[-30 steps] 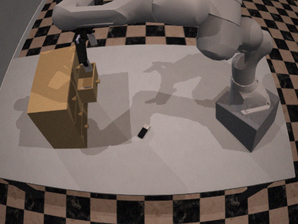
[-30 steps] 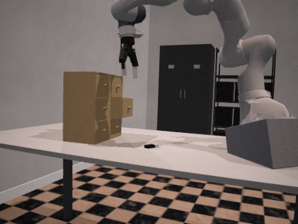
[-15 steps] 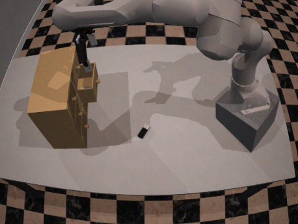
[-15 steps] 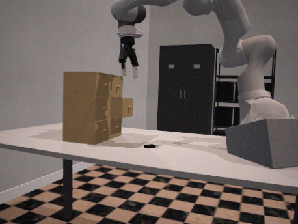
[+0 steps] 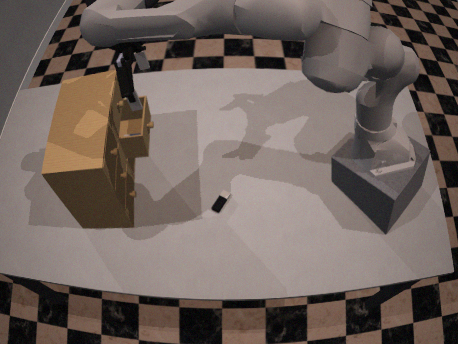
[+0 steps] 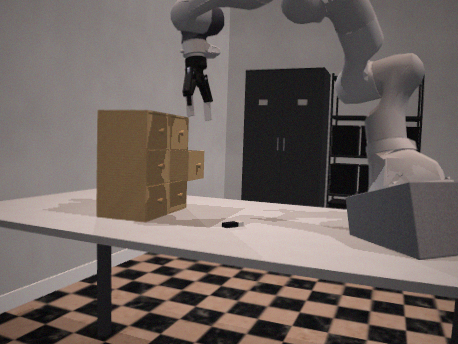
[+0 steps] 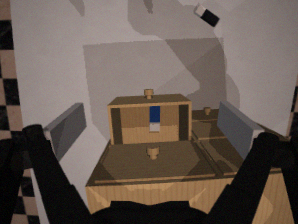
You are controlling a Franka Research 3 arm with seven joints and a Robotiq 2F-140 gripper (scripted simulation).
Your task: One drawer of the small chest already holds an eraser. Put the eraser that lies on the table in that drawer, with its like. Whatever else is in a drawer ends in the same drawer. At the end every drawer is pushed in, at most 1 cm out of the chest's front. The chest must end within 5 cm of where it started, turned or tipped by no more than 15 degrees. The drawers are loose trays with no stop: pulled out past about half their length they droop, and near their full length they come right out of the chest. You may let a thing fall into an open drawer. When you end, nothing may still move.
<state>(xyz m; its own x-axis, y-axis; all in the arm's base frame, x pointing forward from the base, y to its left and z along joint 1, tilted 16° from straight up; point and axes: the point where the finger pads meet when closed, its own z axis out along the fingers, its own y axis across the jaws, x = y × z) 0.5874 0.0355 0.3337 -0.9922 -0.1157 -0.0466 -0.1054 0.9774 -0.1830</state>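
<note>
My hand is 33 cm above the black-and-white eraser, 21 cm past it and 13 cm to the right of it.
</note>
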